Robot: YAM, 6 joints.
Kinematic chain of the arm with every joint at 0, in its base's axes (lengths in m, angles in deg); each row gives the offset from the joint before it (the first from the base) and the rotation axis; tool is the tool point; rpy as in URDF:
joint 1: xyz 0 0 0.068 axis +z
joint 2: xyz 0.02 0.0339 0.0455 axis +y
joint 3: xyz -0.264 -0.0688 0 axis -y
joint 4: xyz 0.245 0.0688 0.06 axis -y
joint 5: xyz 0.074 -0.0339 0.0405 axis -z
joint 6: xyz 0.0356 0 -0.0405 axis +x
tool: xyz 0 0 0 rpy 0 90 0
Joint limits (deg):
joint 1: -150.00..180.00
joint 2: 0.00..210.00
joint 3: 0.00..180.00
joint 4: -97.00..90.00
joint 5: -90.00..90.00
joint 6: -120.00..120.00
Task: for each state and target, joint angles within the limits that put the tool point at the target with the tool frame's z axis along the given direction. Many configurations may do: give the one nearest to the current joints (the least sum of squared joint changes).
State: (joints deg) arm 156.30 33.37 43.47 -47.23 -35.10 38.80
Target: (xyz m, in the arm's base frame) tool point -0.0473 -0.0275 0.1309 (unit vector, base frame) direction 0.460 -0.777 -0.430
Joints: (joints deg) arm 179.86 69.08 14.92 -82.89 -50.87 38.80
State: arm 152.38 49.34 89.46 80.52 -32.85 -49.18
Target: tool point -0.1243 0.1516 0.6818 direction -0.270 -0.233 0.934
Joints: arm 125.65 95.03 133.03 53.97 -20.81 -49.18
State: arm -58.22 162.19 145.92 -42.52 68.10 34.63
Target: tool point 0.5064 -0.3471 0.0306 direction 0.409 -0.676 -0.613
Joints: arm -33.30 174.68 152.41 -18.42 19.91 34.63
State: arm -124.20 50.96 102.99 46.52 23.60 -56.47
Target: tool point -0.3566 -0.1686 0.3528 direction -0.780 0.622 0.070
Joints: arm -149.88 98.32 75.79 33.45 68.33 -56.47
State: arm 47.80 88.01 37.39 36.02 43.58 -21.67
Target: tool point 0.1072 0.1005 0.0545 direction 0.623 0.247 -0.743
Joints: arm 47.16 84.49 0.11 33.53 16.78 -21.67
